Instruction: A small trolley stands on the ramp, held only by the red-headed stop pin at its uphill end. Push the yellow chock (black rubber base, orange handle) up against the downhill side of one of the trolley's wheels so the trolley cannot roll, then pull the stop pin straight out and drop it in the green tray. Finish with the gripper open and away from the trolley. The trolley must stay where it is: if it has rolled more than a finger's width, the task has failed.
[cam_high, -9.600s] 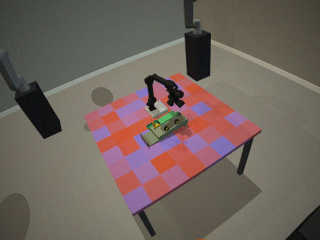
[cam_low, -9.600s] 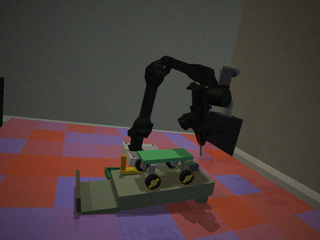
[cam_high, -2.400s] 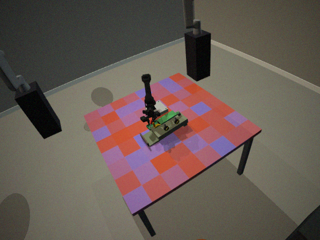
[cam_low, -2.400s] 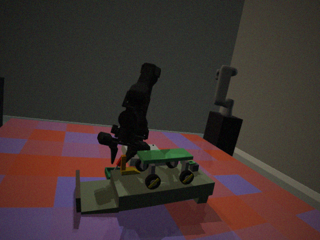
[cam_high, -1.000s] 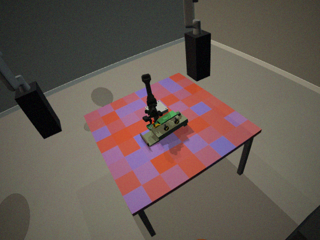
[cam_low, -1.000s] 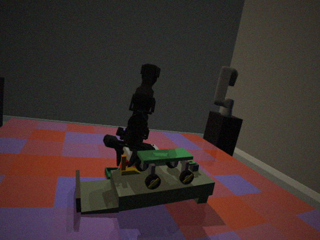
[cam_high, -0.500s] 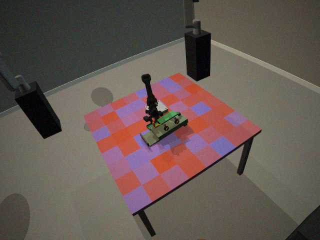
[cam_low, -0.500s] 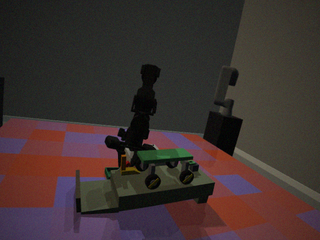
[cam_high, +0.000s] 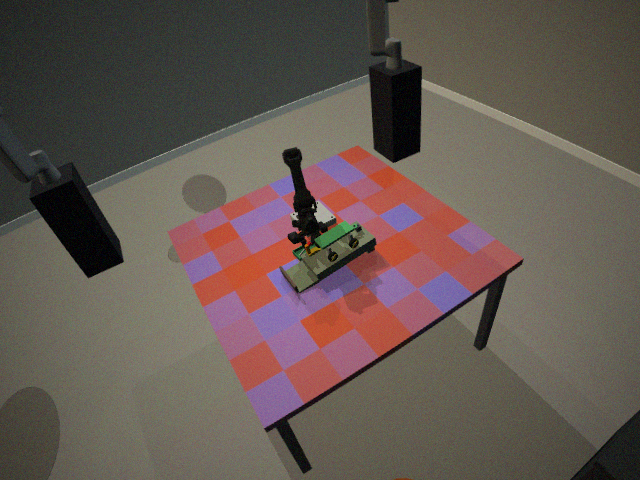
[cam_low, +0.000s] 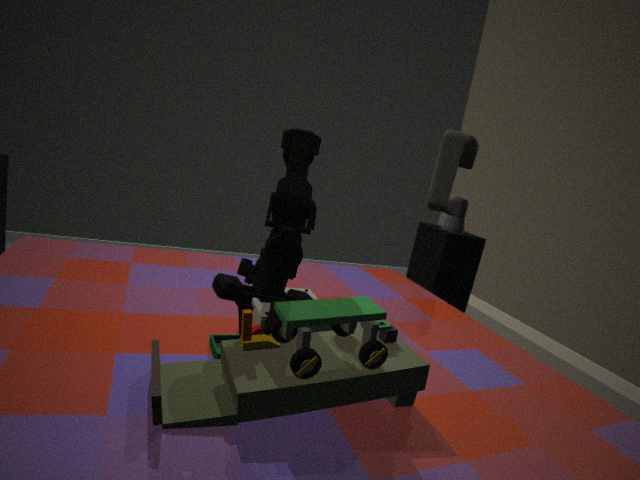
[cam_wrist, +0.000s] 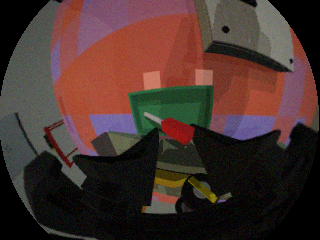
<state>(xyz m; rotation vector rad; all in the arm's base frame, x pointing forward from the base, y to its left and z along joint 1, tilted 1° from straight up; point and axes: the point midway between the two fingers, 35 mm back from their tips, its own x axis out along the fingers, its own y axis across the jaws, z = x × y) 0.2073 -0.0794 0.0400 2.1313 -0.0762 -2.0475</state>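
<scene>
The red-headed stop pin is 1 cm to the right of my gripper tip and 1 cm below it. From my gripper tip the other things lie so: yellow chock: 7 cm ahead, 1 cm to the right, 4 cm above; then dark end board: 12 cm ahead, 16 cm to the right, 1 cm below; then green tray: 1 cm behind, 1 cm to the right, 5 cm below.
</scene>
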